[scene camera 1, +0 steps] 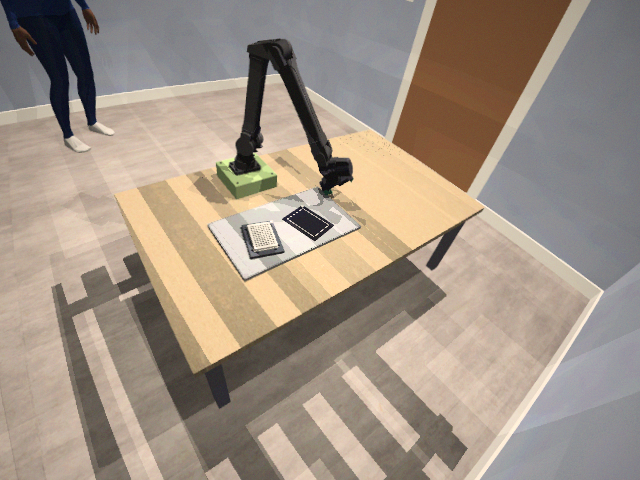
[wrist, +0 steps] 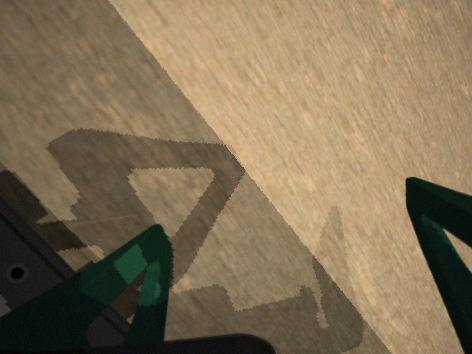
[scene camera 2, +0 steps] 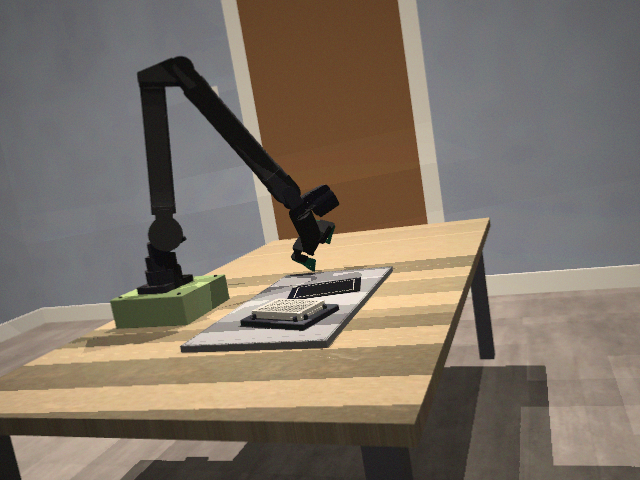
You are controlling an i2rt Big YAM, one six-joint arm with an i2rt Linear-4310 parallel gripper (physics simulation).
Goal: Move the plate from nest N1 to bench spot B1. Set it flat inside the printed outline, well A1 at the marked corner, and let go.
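Places are measured from the arm's base along level axes (x left, y back, z up), in metres.
Where they show: gripper, fingertip midpoint: [scene camera 1: 341, 187] [wrist: 280, 215] [scene camera 2: 320, 256]; arm's base, origin of the base link: [scene camera 1: 244, 167] [scene camera 2: 166, 287].
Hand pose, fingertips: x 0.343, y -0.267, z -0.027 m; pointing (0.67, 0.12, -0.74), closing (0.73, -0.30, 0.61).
Note:
Things, the pixels of their centre, and the offset from my fingertips. "*": a spot on its surface instead. Level surfaces: height alone.
- pale plate, body centre: [scene camera 2: 288, 308] [scene camera 1: 262, 236] dx -0.451, dy -0.111, dz -0.009 m
- dark nest, surface spot: [scene camera 2: 326, 311] [scene camera 1: 273, 252] * dx -0.452, dy -0.194, dz -0.018 m
- printed outline, surface spot: [scene camera 2: 354, 285] [scene camera 1: 320, 232] * dx -0.236, dy -0.178, dz -0.026 m
- grey mat, its level: dz -0.028 m
- wooden table, its level: dz -0.041 m
- dark strip with a round hole, surface spot: [wrist: 35, 255] * dx -0.075, dy +0.041, dz -0.028 m
The pale plate [scene camera 1: 262, 236] [scene camera 2: 286, 307] with rows of wells lies flat on the dark nest [scene camera 1: 267, 254] [scene camera 2: 326, 311] on the grey mat. The printed outline [scene camera 1: 315, 236] [scene camera 2: 354, 285], a dashed white line on a black rectangle, is on the same mat, with no plate on it. My gripper [scene camera 1: 326, 192] [scene camera 2: 321, 254] [wrist: 280, 215] is open and empty, its green fingers wide apart. It hangs above the far edge of the mat, beyond the outline and apart from the plate. The plate does not show in the wrist view. The marked corner is too small to make out.
The grey mat [scene camera 1: 227, 237] [scene camera 2: 217, 338] lies on the wooden table [scene camera 1: 170, 268] [scene camera 2: 206, 392]. The arm's green base block [scene camera 1: 255, 186] [scene camera 2: 149, 311] stands beside the mat. A dark strip with a round hole [wrist: 35, 255] shows at the wrist view's lower left. A person [scene camera 1: 64, 62] stands beyond the table.

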